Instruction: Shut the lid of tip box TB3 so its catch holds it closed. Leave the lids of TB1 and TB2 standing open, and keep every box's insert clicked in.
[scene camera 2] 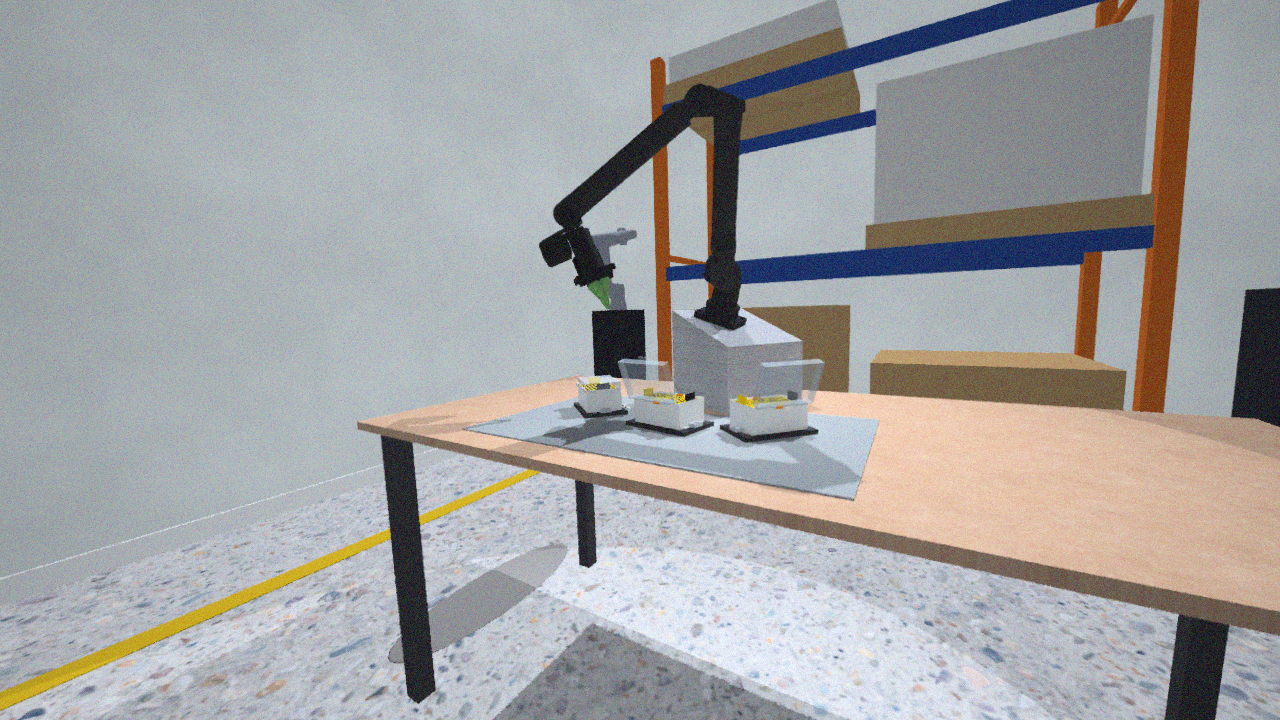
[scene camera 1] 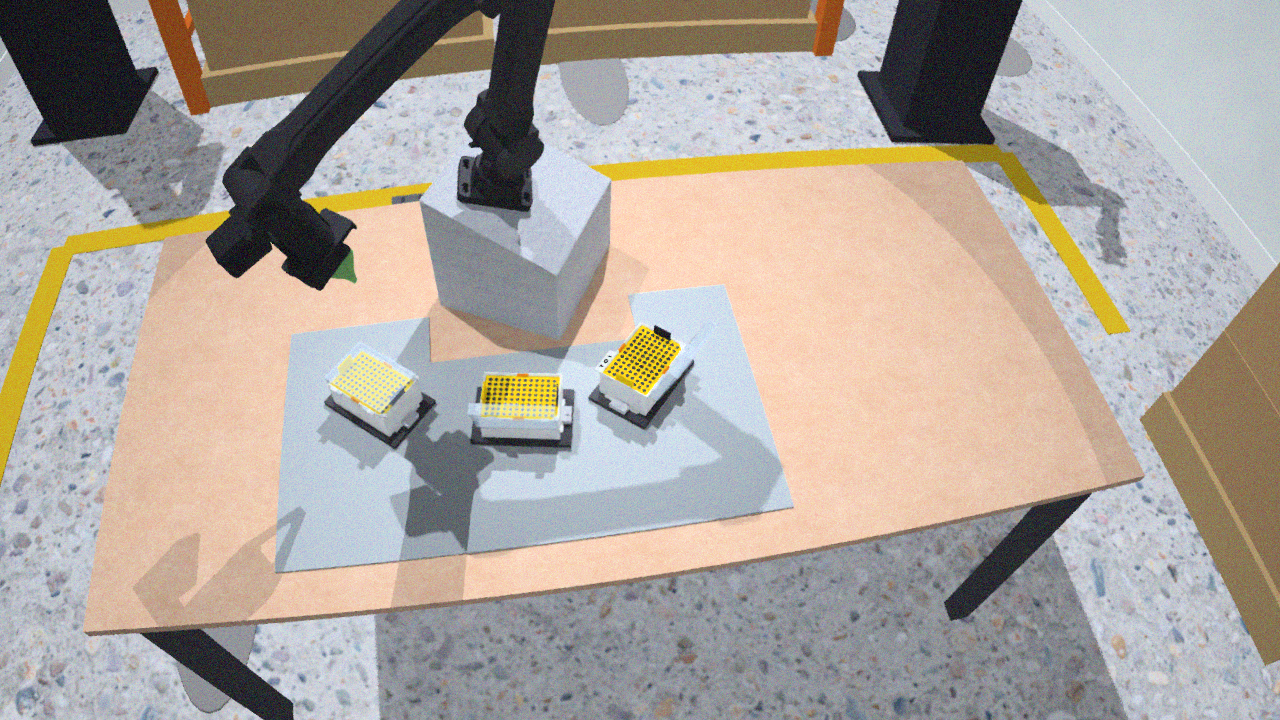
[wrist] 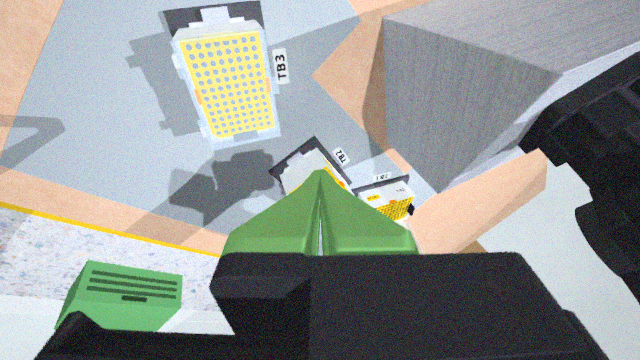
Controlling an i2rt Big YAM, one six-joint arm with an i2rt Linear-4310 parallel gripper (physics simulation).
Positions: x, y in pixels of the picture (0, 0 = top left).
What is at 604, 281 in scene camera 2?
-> My gripper.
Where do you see a clear lid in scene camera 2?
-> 793, 382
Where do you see a clear lid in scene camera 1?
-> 494, 416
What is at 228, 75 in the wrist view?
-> A clear lid.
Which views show my gripper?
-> Scene camera 2, scene camera 1 and the wrist view: all of them.
